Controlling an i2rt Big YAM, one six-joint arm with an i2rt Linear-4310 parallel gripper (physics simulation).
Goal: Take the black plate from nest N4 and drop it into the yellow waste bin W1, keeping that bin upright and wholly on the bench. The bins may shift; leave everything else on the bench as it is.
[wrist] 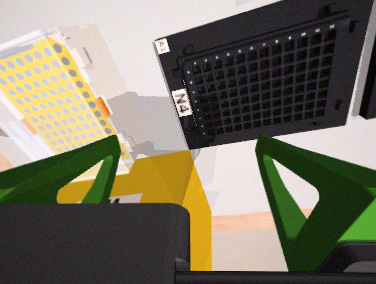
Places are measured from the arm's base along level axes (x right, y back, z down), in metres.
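Where they show: gripper, between the fingertips: [187,142].
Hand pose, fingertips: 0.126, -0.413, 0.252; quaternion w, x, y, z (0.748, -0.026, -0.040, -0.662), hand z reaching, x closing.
Note:
After its pixels a point has its place, as x, y, z.
The black plate [260,82] @[0.110, -0.471, 0.312], a grid of many small square wells, sits in nest N4 [225,30] @[0.069, -0.444, 0.326], a black base with a white N4 label, at the upper right. The yellow bin W1 [201,215] @[0.267, -0.409, 0.291] is at the lower middle, near the nest's lower left corner in this view; its label is mostly covered by the dark gripper body and much of the bin is hidden. My gripper [187,142] @[0.126, -0.413, 0.252] is open and empty. Its green fingers stand wide apart, the left one over the bin's side and the right one below the nest's lower edge in the view.
A clear-walled box with a yellow perforated top [42,87] @[0.085, -0.312, 0.269] and orange clips stands at the left, close to the bin and partly behind the left finger. Part of another black object [370,92] @[0.134, -0.571, 0.328] shows at the right edge. A wood-coloured strip [240,221] runs below the nest.

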